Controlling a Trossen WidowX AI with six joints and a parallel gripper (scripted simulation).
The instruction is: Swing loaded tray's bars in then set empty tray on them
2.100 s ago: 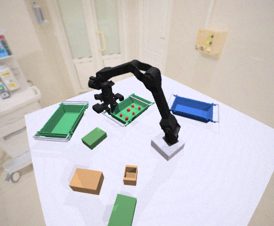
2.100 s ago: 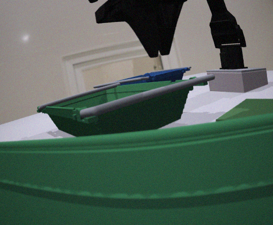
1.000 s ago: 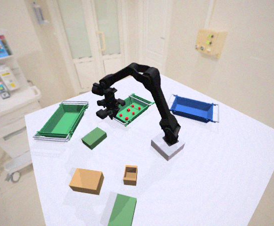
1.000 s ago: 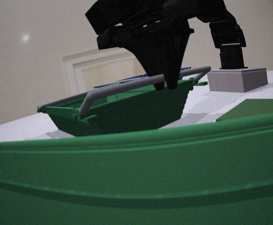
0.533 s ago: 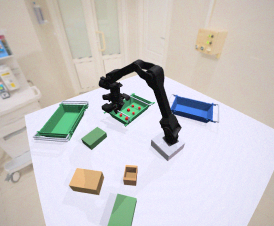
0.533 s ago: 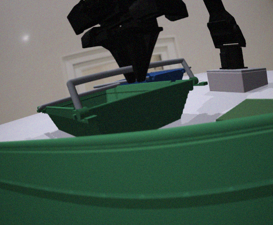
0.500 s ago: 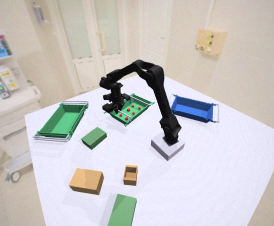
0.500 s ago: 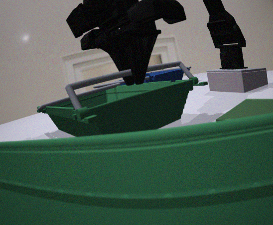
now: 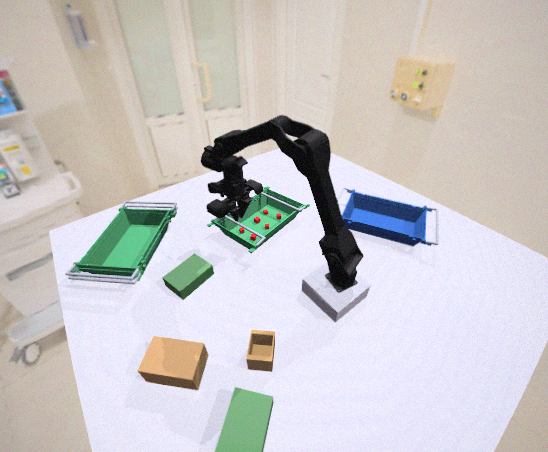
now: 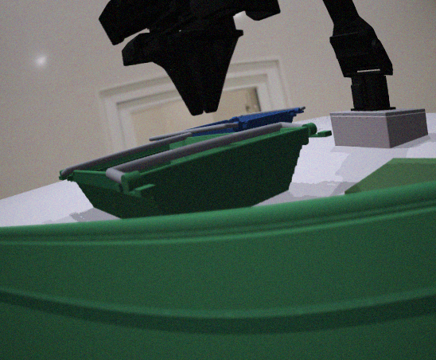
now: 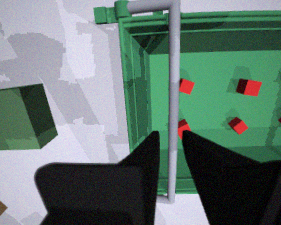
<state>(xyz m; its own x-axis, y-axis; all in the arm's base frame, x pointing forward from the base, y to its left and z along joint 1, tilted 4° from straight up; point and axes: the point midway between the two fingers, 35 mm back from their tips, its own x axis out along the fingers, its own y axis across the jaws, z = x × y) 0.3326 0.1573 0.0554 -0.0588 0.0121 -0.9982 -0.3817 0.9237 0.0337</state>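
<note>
Now: gripper tip 17 cm past the blue tray, 48 cm to the left of it and 5 cm above it. Round my gripper tip: open box (39 cm behind, 11 cm to the left, 7 cm below).
</note>
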